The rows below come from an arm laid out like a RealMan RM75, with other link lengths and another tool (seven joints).
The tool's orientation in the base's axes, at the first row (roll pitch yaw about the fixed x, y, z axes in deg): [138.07 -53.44 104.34]
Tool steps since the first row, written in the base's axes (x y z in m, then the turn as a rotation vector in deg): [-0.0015 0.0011 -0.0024 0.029 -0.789 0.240]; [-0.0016 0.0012 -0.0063 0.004 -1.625 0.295]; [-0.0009 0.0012 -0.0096 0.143 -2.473 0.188]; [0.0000 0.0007 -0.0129 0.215 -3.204 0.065]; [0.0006 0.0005 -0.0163 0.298 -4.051 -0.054]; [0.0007 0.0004 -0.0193 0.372 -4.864 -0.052]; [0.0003 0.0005 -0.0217 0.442 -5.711 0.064]
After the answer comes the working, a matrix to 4 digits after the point.
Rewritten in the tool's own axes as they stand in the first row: [-0.0011 -0.0026 0.0011 -0.267 0.385 -0.679]; [-0.0041 -0.0043 0.0029 -0.701 0.666 -1.338]; [-0.0069 -0.0050 0.0047 -1.297 1.027 -1.853]; [-0.0100 -0.0054 0.0062 -1.829 1.285 -2.307]; [-0.0129 -0.0061 0.0079 -2.425 1.593 -2.843]; [-0.0154 -0.0072 0.0092 -2.904 1.930 -3.412]; [-0.0172 -0.0085 0.0101 -3.310 2.320 -4.059]
The tool's axes in the first row as the columns of a matrix, in the base's axes (rounded; the answer above uses it unrounded):
[-0.1475 0.8537 0.4994]
[0.5771 -0.3358 0.7445]
[0.8032 0.3980 -0.4432]

